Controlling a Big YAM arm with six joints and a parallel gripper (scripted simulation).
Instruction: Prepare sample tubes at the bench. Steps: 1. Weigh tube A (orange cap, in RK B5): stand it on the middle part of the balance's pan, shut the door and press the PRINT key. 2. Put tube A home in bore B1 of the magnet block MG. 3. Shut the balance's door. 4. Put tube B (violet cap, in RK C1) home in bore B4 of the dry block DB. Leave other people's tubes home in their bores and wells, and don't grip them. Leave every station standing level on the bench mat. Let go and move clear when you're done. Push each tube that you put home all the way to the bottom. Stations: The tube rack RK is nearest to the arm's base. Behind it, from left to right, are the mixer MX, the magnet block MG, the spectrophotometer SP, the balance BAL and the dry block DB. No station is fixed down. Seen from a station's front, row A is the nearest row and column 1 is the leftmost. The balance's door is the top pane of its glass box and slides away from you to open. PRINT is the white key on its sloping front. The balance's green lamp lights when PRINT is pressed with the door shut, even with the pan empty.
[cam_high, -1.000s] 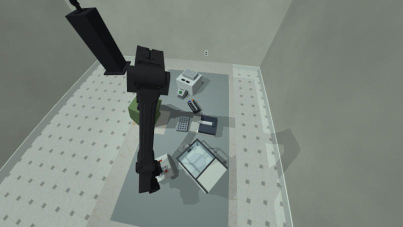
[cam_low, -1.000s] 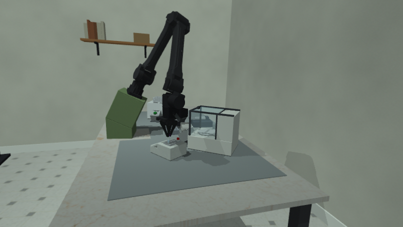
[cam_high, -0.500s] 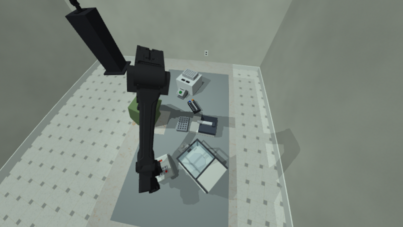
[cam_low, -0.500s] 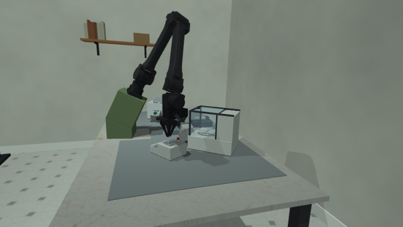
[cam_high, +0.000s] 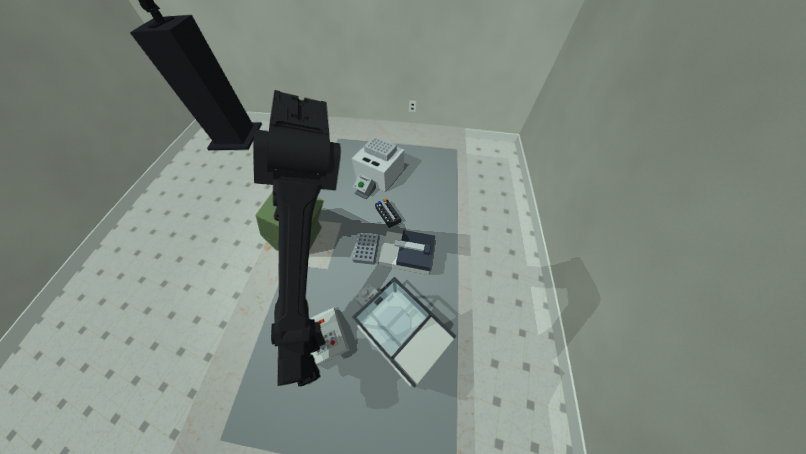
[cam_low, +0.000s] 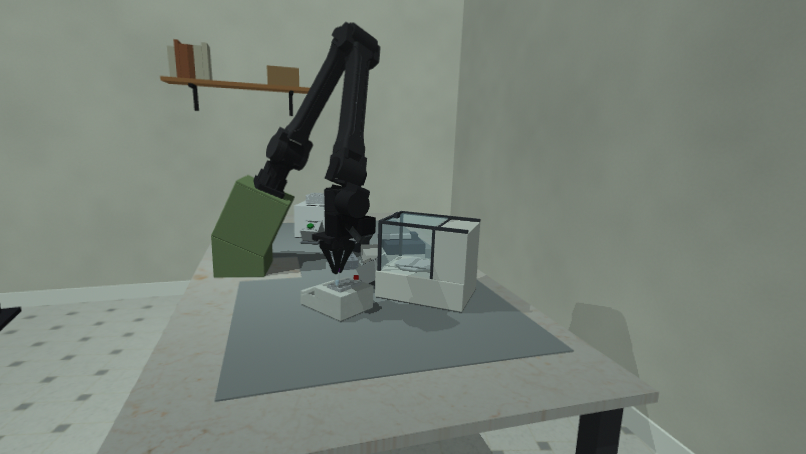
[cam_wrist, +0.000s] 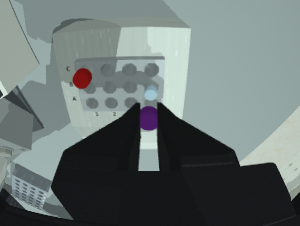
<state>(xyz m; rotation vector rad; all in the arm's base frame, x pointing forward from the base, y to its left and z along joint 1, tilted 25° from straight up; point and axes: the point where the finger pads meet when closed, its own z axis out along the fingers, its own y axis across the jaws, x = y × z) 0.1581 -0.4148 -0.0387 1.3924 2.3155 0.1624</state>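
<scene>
The tube B is 2 cm below my hand. From my hand the other things lie so: red-capped tube (5 cm ahead, 1 cm to the left, 5 cm below); then balance pan (24 cm ahead, 7 cm to the left, 3 cm below); then dry block DB (1 cm ahead, 3 cm to the left, 8 cm below).
</scene>
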